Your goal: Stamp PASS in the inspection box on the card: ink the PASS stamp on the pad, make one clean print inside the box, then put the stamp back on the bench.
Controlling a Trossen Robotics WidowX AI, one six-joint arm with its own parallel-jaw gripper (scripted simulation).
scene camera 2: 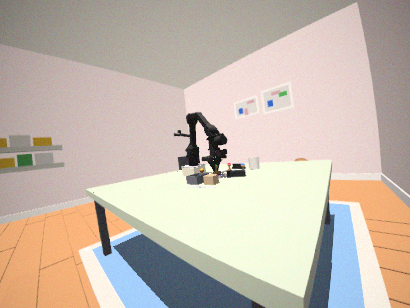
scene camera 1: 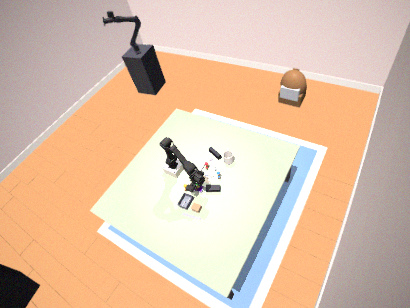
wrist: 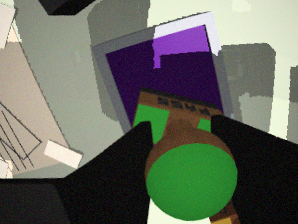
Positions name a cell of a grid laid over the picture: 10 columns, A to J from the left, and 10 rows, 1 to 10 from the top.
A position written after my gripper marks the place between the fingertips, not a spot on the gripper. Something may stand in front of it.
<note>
I see my gripper (wrist: G6) and a green-knobbed stamp (wrist: G8).
</note>
